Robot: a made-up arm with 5 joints.
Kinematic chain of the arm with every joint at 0, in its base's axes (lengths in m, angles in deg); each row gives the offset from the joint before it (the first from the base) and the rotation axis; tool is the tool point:
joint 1: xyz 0 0 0.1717 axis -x
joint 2: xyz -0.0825 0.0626 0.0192 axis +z
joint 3: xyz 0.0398 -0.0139 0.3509 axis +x
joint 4: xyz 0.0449 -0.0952 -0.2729 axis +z
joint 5: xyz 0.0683 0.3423 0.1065 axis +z
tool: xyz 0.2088 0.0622 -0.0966
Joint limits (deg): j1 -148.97..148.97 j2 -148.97..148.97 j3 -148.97..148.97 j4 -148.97..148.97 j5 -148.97..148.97
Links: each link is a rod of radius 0.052 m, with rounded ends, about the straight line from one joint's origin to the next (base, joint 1, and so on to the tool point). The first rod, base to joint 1, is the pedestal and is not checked.
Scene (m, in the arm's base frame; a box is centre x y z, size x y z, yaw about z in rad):
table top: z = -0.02
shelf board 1: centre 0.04 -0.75 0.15 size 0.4 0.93 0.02 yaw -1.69
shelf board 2: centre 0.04 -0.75 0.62 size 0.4 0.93 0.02 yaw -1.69
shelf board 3: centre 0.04 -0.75 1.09 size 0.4 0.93 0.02 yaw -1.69
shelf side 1: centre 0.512 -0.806 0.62 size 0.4 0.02 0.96 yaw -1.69
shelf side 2: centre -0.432 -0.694 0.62 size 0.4 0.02 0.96 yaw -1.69
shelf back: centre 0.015 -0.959 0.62 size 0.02 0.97 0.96 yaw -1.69
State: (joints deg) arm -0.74 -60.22 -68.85 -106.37 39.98
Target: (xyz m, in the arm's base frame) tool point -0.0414 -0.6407 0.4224
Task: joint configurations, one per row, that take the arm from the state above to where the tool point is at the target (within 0.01 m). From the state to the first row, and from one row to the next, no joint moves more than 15 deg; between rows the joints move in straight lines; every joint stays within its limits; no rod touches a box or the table.
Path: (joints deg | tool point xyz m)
1: 10.38 -62.66 -64.60 -97.46 41.09 | -0.1704 -0.5255 0.8480
2: 21.49 -65.11 -60.35 -88.56 42.21 | -0.1605 -0.4374 0.8475
3: 32.61 -67.55 -56.10 -79.65 43.32 | -0.1431 -0.3521 0.8341
4: 32.30 -69.41 -56.03 -66.52 49.94 | -0.0845 -0.4002 0.7097
5: 32.00 -71.26 -55.97 -53.40 56.56 | -0.0399 -0.4147 0.5689
6: 31.69 -73.12 -55.90 -40.27 63.18 | -0.0117 -0.3927 0.4224
7: 20.72 -70.28 -55.28 -50.48 59.13 | -0.0129 -0.4730 0.4431
8: 9.75 -67.44 -54.65 -60.69 55.08 | -0.0225 -0.5572 0.4436
9: -1.22 -64.61 -54.03 -70.90 51.04 | -0.0414 -0.6407 0.4224

